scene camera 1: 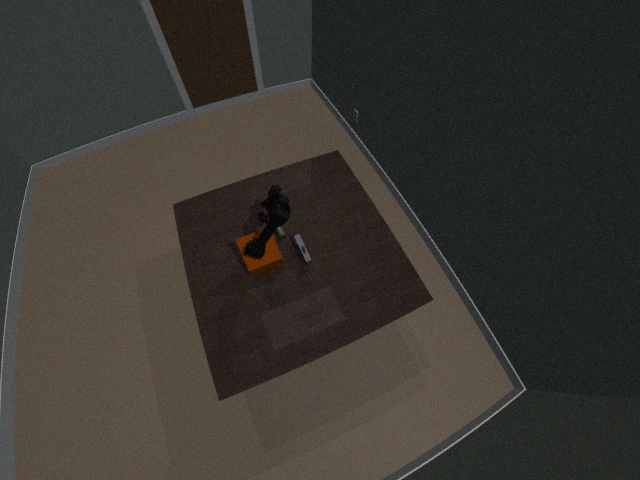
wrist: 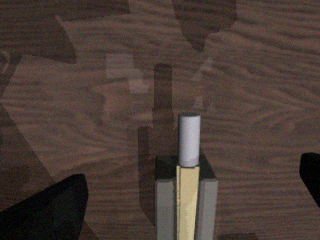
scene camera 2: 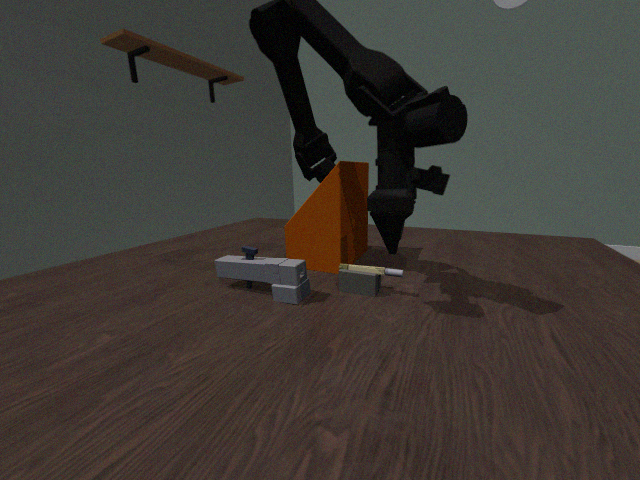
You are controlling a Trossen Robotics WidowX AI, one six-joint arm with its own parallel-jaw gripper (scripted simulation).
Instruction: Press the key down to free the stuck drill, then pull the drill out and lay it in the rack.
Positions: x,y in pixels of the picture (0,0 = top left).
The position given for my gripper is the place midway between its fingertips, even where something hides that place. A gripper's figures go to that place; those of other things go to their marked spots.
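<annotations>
Grey housing [scene camera 2: 289,278]: 47 cm from the lens. My gripper [scene camera 2: 395,246]: 49 cm from the lens.
</annotations>
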